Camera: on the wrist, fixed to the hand. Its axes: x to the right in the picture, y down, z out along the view.
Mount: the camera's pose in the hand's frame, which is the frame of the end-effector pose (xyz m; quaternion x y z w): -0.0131 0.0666 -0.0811 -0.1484 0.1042 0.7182 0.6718
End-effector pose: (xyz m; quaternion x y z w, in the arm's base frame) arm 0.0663 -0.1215 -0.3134 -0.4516 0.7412 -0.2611 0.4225
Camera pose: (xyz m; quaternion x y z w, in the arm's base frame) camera -0.0304 -0.0790 -0.3184 0.1935 0.9050 0.1910 0.3271
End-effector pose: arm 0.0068 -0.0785 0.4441 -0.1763 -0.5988 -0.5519 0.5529
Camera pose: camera 0.1037 -0.1208 0.4460 -0.5731 -0.1361 -0.0809 0.8041
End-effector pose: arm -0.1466 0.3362 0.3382 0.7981 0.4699 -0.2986 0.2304
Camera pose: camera -0.0714 0.3506 0.4111 0.8706 -0.1892 0.1178 0.4387
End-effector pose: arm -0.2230 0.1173 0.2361 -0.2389 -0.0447 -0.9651 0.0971
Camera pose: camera -0.2344 0.0436 0.1611 -0.1064 0.2949 -0.6102 0.7276
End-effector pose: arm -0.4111 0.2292 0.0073 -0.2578 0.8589 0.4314 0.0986
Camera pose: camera -0.4309 0.2026 0.1077 -0.3841 -0.7084 -0.4612 0.3713
